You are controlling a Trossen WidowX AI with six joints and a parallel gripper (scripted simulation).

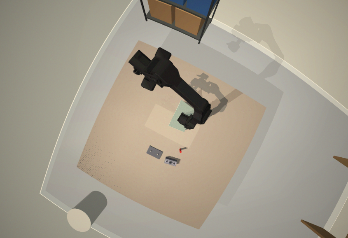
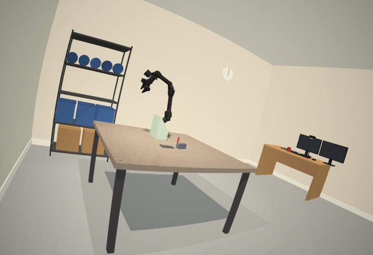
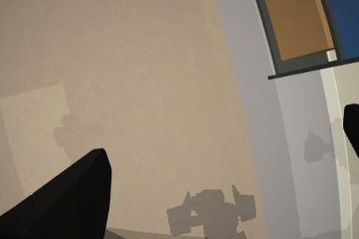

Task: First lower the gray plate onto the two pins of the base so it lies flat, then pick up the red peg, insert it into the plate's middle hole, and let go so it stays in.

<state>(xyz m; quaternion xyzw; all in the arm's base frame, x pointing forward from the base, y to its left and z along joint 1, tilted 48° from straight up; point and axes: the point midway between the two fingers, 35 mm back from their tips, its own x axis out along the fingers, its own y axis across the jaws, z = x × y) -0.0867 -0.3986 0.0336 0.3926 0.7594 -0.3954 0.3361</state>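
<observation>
Now: the gray plate 47 cm ahead of my gripper tip, 38 cm to the left of it and 41 cm below it. Round my gripper tip: red peg (35 cm ahead, 39 cm to the left, 41 cm below); then gray base (49 cm ahead, 23 cm to the left, 44 cm below).
</observation>
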